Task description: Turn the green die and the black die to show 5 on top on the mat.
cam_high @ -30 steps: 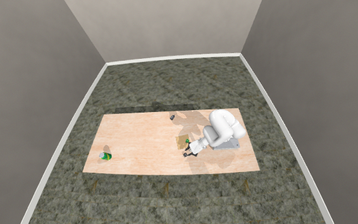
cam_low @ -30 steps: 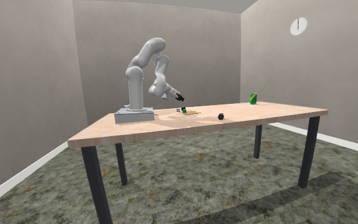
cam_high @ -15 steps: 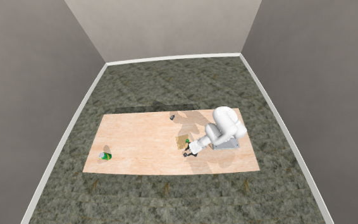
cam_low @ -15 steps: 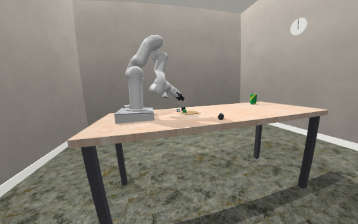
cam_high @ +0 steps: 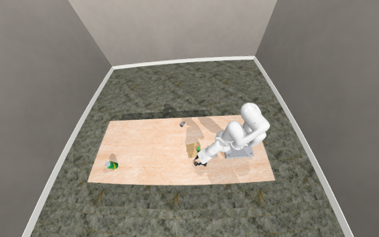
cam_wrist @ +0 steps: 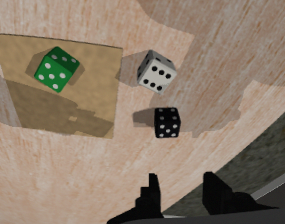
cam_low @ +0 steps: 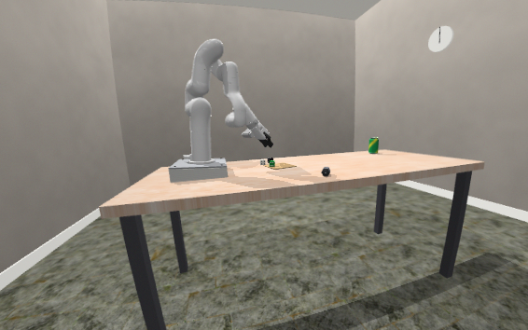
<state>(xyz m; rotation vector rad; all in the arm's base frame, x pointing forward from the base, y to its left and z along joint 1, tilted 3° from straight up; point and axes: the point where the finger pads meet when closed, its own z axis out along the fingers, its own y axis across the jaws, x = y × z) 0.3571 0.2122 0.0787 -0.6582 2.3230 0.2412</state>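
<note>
My gripper is now 10 mm short of the black die, 10 mm to the right of it and 110 mm above it. The rest, counted from my hand: white die: 40 mm behind, 40 mm to the right, 110 mm below; then green die: 10 mm ahead, 130 mm to the right, 100 mm below; then tan mat: 50 mm ahead, 130 mm to the right, 120 mm below.
</note>
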